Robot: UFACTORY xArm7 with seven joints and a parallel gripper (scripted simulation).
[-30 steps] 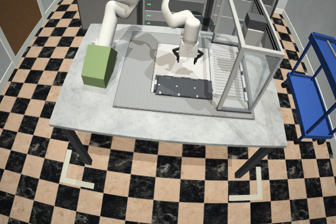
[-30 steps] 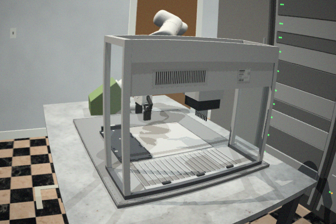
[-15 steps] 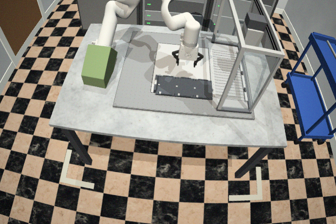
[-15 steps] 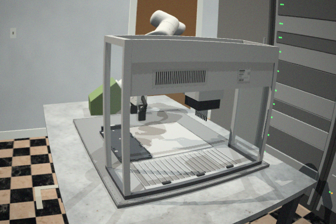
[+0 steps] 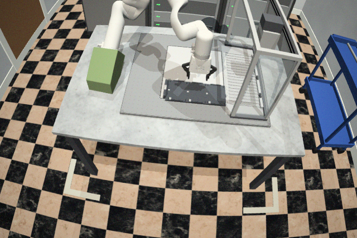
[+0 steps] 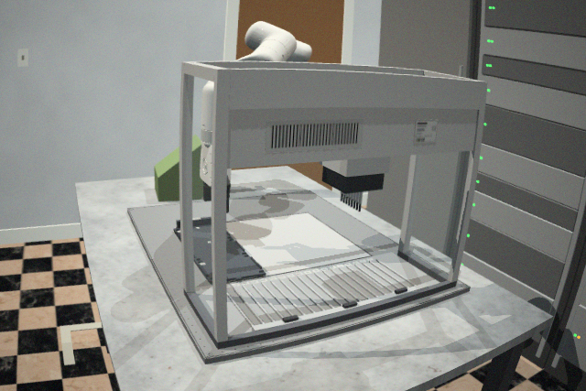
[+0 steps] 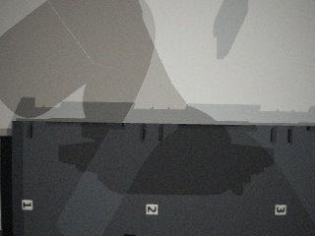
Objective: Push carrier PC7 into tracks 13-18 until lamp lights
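The carrier PC7 lies 110 mm below my hand and 10 mm ahead of it.
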